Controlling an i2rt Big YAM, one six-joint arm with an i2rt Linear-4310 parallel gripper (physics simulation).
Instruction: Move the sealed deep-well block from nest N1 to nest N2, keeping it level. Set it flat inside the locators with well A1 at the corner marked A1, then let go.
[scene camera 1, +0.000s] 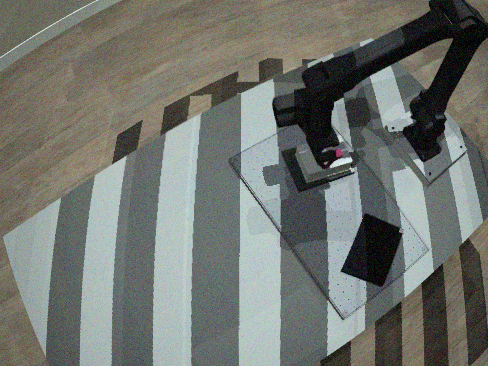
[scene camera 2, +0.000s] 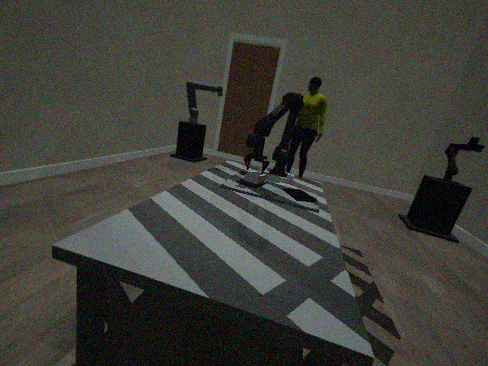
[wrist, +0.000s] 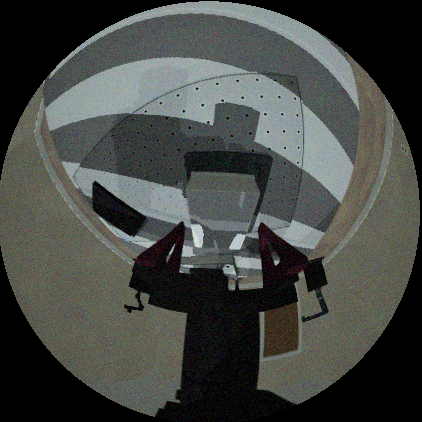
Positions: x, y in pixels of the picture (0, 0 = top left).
Labels:
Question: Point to the gripper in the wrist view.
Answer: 221, 225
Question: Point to the gripper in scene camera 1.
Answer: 318, 152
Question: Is the gripper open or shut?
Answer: Open.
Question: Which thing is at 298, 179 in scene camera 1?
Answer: A dark nest.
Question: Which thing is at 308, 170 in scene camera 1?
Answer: A deep-well block.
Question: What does the gripper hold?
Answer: Nothing.

